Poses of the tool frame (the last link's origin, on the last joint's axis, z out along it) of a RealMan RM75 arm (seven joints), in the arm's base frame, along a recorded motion.
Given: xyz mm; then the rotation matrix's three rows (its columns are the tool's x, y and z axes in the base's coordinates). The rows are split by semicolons.
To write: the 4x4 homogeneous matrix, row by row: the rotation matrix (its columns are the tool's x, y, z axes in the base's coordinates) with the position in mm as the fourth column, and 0 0 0 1 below. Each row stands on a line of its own. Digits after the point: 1 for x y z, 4 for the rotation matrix.
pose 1, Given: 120.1 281.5 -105.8; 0.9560 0.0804 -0.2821; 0.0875 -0.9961 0.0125; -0.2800 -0.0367 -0.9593
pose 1, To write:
0.9560 0.0804 -0.2821 120.1
0.0875 -0.9961 0.0125 281.5
-0.2800 -0.0367 -0.9593 -105.8
0 0 0 1

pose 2, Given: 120.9 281.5 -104.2; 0.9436 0.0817 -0.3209; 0.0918 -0.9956 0.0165; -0.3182 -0.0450 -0.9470
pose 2, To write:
0.9436 0.0817 -0.3209 120.9
0.0918 -0.9956 0.0165 281.5
-0.3182 -0.0450 -0.9470 -104.2
0 0 0 1

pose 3, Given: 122.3 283.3 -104.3; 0.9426 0.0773 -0.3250; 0.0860 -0.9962 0.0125; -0.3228 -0.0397 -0.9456
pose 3, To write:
0.9426 0.0773 -0.3250 122.3
0.0860 -0.9962 0.0125 283.3
-0.3228 -0.0397 -0.9456 -104.3
0 0 0 1

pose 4, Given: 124.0 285.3 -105.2; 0.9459 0.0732 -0.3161; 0.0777 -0.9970 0.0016; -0.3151 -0.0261 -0.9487
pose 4, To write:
0.9459 0.0732 -0.3161 124.0
0.0777 -0.9970 0.0016 285.3
-0.3151 -0.0261 -0.9487 -105.2
0 0 0 1

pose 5, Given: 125.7 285.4 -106.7; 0.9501 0.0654 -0.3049; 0.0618 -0.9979 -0.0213; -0.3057 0.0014 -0.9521
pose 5, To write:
0.9501 0.0654 -0.3049 125.7
0.0618 -0.9979 -0.0213 285.4
-0.3057 0.0014 -0.9521 -106.7
0 0 0 1

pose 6, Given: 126.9 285.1 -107.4; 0.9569 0.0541 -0.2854; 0.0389 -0.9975 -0.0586; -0.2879 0.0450 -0.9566
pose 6, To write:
0.9569 0.0541 -0.2854 126.9
0.0389 -0.9975 -0.0586 285.1
-0.2879 0.0450 -0.9566 -107.4
0 0 0 1

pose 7, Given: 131.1 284.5 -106.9; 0.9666 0.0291 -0.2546; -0.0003 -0.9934 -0.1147; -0.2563 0.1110 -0.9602
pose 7, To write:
0.9666 0.0291 -0.2546 131.1
-0.0003 -0.9934 -0.1147 284.5
-0.2563 0.1110 -0.9602 -106.9
0 0 0 1

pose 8, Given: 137.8 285.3 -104.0; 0.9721 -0.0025 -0.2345; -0.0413 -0.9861 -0.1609; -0.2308 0.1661 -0.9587
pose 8, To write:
0.9721 -0.0025 -0.2345 137.8
-0.0413 -0.9861 -0.1609 285.3
-0.2308 0.1661 -0.9587 -104.0
0 0 0 1

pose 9, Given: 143.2 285.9 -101.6; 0.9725 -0.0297 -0.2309; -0.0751 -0.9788 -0.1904; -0.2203 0.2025 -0.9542
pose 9, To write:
0.9725 -0.0297 -0.2309 143.2
-0.0751 -0.9788 -0.1904 285.9
-0.2203 0.2025 -0.9542 -101.6
0 0 0 1

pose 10, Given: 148.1 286.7 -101.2; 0.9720 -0.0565 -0.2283; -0.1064 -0.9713 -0.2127; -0.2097 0.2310 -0.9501
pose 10, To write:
0.9720 -0.0565 -0.2283 148.1
-0.1064 -0.9713 -0.2127 286.7
-0.2097 0.2310 -0.9501 -101.2
0 0 0 1

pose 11, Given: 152.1 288.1 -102.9; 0.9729 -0.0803 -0.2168; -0.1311 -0.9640 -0.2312; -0.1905 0.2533 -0.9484
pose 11, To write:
0.9729 -0.0803 -0.2168 152.1
-0.1311 -0.9640 -0.2312 288.1
-0.1905 0.2533 -0.9484 -102.9
0 0 0 1

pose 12, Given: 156.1 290.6 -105.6; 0.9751 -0.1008 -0.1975; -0.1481 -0.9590 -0.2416; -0.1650 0.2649 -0.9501
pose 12, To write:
0.9751 -0.1008 -0.1975 156.1
-0.1481 -0.9590 -0.2416 290.6
-0.1650 0.2649 -0.9501 -105.6
0 0 0 1

